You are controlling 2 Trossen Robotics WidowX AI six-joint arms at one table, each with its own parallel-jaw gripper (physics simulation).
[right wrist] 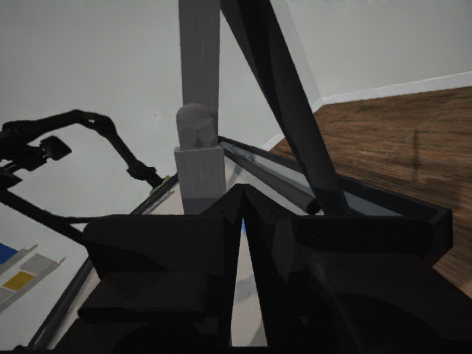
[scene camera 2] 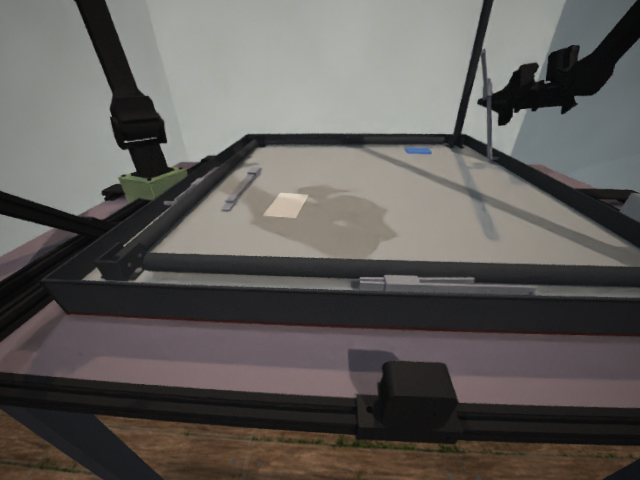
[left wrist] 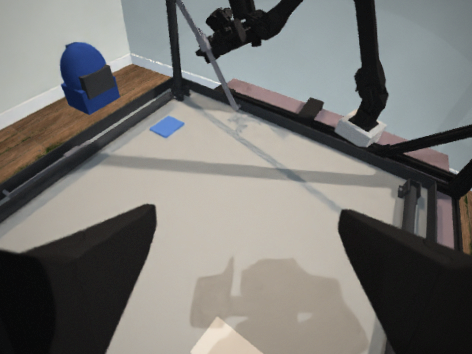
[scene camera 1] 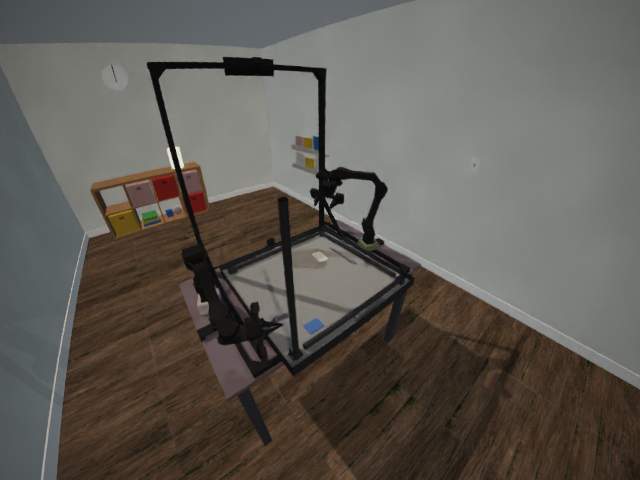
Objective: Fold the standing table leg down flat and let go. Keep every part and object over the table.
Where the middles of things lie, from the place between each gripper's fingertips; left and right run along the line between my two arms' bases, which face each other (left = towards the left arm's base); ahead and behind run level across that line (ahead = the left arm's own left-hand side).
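Cream card [scene camera 2: 288, 205]: right hand 470 mm past it, 430 mm to the right of it, 150 mm above it.
Cream card from left hand: 33 cm below, 2 cm behind.
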